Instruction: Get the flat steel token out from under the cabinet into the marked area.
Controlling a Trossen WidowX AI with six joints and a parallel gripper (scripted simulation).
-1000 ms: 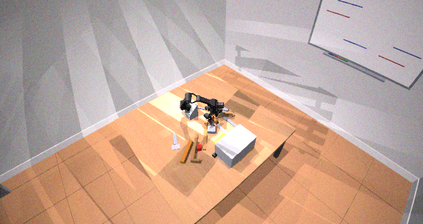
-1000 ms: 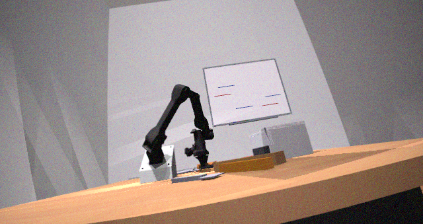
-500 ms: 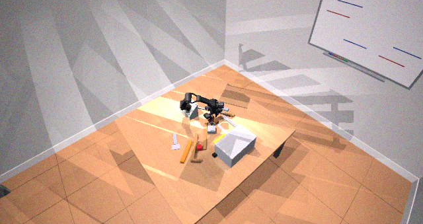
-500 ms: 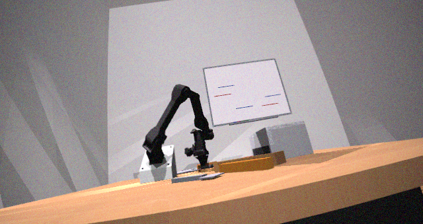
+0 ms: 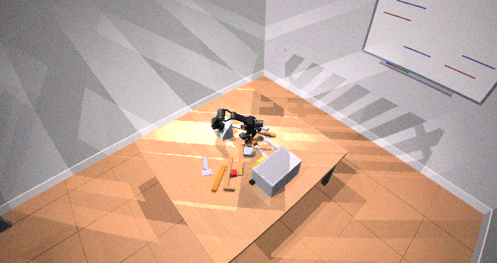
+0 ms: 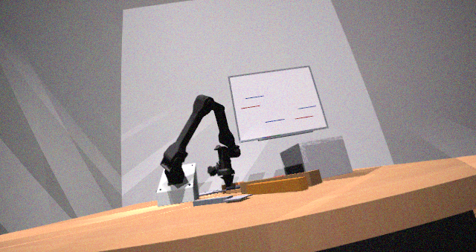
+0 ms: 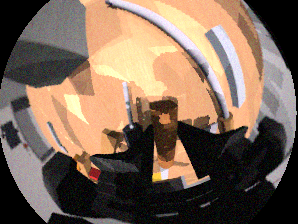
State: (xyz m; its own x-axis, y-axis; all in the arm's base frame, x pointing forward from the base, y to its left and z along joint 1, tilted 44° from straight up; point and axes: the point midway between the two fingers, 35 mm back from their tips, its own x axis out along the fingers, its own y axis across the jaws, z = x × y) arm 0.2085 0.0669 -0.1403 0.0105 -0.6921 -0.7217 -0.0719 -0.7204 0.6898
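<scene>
Now: the grey block 100 mm ahead of my gripper tip, 100 mm to the right of it and 10 mm above it. The rest, counted from my gripper tip: thin wooden stick 120 mm ahead, 190 mm to the right; then red block 200 mm ahead, 310 mm to the right, 10 mm above; then grey bar 70 mm behind, 150 mm to the left.
</scene>
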